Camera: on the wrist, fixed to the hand. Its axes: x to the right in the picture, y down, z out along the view.
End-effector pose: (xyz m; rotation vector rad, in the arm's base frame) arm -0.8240 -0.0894 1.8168 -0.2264 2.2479 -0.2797
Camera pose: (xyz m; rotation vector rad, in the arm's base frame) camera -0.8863 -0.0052 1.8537 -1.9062 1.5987 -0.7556
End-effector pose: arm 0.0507 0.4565 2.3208 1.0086 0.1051 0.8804
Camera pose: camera -0.0370 0.5239 2.3302 0.5449 0.5748 -0.4940
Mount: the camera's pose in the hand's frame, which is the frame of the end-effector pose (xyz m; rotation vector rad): -0.0091 0.0748 -0.0815 -0.1910 -0.0987 -1.4649
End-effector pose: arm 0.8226 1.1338 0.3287 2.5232 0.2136 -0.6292
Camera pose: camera 0.8668 1.1131 0.4284 1.7576 2.0101 -1.1150
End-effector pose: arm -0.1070 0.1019 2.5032 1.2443 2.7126 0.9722
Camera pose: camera -0.0698 0.0891 2.6070 -0.7243 2.3463 0.7640
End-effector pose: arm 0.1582 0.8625 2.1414 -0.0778 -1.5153 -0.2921
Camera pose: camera 0.2548 0.9170 2.1372 0.9144 -1.3858 -1.5970
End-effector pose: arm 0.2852 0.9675 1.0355 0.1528 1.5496 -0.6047
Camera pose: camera 0.2477 1.0708 1.0198 -1.2399 1.4128 -1.5238
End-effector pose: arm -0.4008 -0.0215 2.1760 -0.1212 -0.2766 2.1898
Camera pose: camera -0.4388 -0.0591 2.0787 0.0807 -0.4377 0.7137
